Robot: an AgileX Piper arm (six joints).
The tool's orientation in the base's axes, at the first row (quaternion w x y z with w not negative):
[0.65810, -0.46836, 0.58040, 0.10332]
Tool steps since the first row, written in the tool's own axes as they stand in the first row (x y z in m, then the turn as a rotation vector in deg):
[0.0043, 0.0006, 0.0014, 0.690, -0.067, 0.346]
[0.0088, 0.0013, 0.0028, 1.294, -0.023, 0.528]
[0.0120, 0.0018, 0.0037, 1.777, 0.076, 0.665]
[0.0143, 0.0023, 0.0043, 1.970, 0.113, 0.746]
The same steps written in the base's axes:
[0.0018, -0.0004, -0.0042, 0.487, -0.063, -0.600]
[0.0037, -0.0008, -0.0085, 0.762, -0.151, -1.162]
[0.0049, -0.0012, -0.0116, 0.934, -0.194, -1.642]
[0.0057, -0.0014, -0.0139, 1.022, -0.193, -1.836]

